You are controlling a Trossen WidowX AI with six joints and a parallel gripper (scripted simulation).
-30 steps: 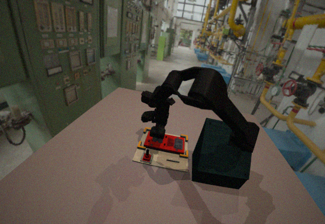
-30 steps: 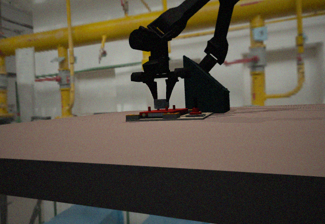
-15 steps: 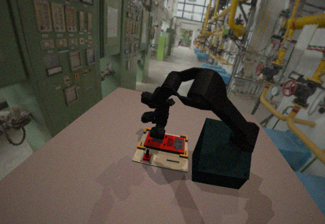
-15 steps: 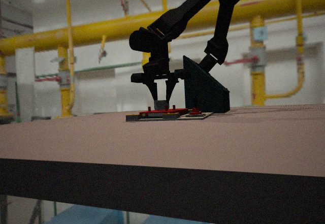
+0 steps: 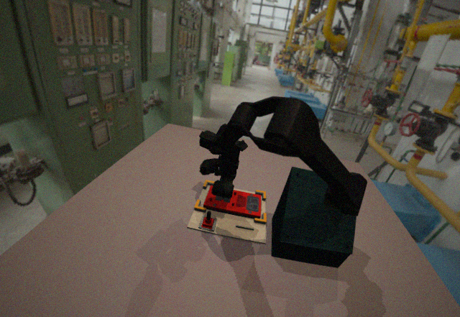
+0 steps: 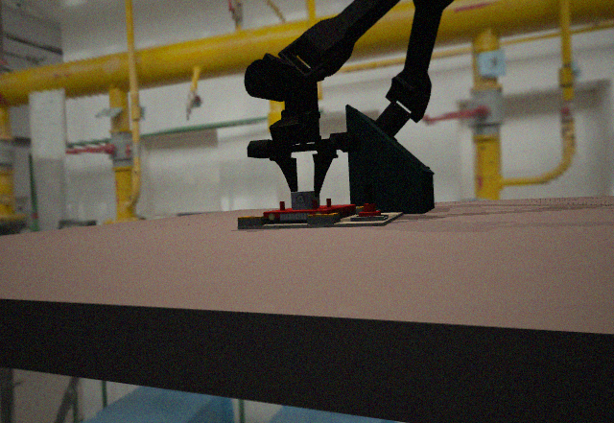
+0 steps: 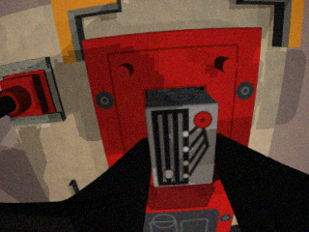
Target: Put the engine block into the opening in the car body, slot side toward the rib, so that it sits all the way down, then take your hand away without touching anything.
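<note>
The beige base plate is 30 mm below my gripper tip, 30 mm behind it and 10 mm to the left of it. Also, from my gripper tip: grey engine block 10 mm below; dark peg 110 mm to the left, 10 mm below, 10 mm ahead.
</note>
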